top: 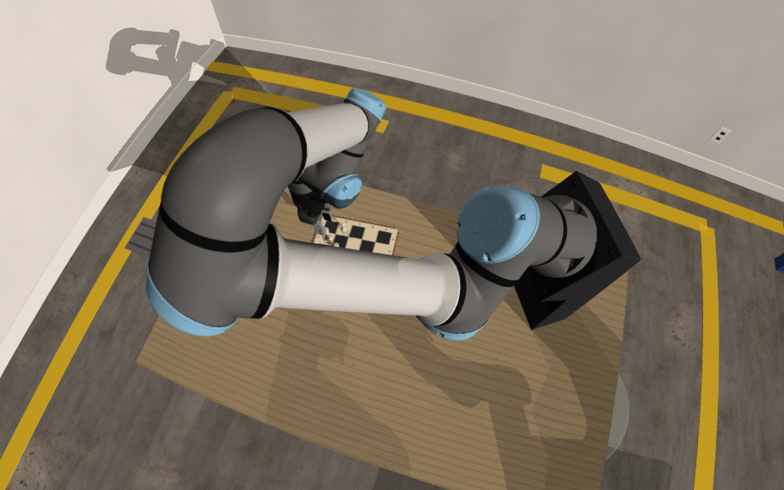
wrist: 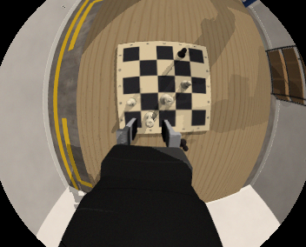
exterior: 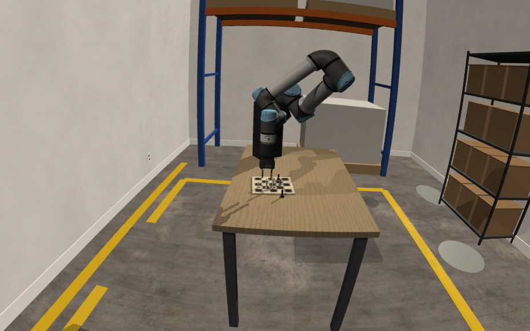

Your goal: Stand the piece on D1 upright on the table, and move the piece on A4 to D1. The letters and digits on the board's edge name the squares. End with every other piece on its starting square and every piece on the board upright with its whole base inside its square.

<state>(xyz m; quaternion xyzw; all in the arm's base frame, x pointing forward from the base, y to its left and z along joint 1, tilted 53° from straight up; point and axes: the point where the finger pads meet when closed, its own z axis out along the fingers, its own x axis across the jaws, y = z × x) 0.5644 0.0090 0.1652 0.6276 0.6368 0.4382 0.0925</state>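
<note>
The chessboard lies 80 mm behind my hand, 10 mm to the left of it and 90 mm below it.
</note>
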